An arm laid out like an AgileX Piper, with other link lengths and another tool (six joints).
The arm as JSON. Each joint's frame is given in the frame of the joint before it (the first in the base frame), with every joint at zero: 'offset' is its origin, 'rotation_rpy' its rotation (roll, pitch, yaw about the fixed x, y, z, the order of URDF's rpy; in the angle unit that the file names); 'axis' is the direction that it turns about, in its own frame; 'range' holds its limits. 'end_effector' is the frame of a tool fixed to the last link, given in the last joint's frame.
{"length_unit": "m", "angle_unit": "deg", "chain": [
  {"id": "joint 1", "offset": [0.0, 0.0, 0.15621], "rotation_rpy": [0.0, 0.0, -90.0], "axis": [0.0, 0.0, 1.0], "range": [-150.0, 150.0]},
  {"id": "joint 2", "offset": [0.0, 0.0, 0.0], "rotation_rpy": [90.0, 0.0, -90.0], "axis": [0.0, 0.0, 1.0], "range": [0.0, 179.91]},
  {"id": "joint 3", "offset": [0.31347, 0.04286, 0.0], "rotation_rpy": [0.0, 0.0, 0.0], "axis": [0.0, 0.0, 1.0], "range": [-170.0, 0.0]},
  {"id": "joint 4", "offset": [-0.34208, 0.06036, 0.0], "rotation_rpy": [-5.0, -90.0, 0.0], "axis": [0.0, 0.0, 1.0], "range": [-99.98, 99.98]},
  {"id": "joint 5", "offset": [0.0, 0.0, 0.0], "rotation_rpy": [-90.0, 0.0, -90.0], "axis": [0.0, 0.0, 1.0], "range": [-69.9, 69.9]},
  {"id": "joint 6", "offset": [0.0, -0.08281, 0.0], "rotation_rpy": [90.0, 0.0, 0.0], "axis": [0.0, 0.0, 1.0], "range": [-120.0, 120.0]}
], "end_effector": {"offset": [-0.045, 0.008, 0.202], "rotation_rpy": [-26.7, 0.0, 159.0]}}
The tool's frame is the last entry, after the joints.
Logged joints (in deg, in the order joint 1, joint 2, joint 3, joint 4, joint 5, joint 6), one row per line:
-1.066 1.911 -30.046 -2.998 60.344 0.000
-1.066 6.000 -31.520 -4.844 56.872 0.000
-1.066 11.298 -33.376 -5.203 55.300 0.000
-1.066 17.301 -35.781 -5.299 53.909 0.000
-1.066 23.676 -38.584 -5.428 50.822 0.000
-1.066 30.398 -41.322 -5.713 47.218 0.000
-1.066 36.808 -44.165 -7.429 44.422 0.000
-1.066 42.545 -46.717 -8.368 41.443 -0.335
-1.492 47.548 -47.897 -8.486 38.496 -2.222
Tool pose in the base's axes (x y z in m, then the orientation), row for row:
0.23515 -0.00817 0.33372 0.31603 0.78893 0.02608 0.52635
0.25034 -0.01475 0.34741 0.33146 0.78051 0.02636 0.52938
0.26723 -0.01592 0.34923 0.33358 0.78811 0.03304 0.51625
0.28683 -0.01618 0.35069 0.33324 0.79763 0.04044 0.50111
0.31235 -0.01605 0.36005 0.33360 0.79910 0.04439 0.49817
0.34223 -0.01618 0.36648 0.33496 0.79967 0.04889 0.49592
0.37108 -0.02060 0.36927 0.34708 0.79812 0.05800 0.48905
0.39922 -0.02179 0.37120 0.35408 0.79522 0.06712 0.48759
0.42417 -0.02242 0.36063 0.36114 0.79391 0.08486 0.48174
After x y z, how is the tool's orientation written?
As a quaternion, w x y z.
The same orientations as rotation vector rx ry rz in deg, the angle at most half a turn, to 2 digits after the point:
119.04 3.94 79.42
116.88 3.95 79.28
117.90 4.94 77.23
119.34 6.05 74.98
119.54 6.64 74.52
119.55 7.31 74.14
118.62 8.62 72.68
117.79 9.94 72.22
117.20 12.53 71.12

